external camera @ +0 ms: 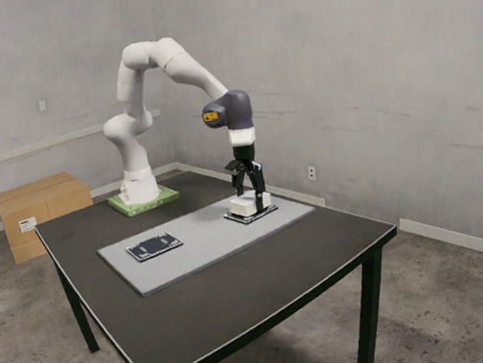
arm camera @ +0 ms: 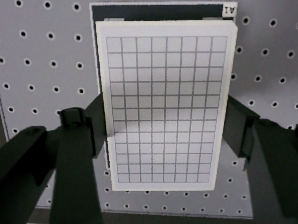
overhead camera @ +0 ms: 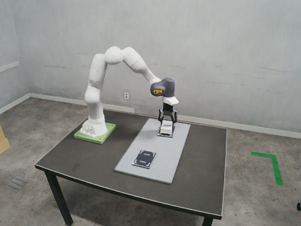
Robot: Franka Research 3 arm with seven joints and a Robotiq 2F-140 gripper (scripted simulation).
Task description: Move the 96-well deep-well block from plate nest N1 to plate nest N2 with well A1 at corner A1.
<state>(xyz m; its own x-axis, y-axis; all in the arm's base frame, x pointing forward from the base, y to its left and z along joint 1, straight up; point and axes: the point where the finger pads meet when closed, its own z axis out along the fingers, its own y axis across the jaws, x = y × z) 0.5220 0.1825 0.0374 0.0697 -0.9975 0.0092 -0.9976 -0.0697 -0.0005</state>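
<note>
Now: hand 10 mm above the white 96-well deep-well block. From my hand the other things lie so: plate nest N2: 40 mm below; then plate nest N1: 380 mm to the right, 60 mm behind, 40 mm below.
</note>
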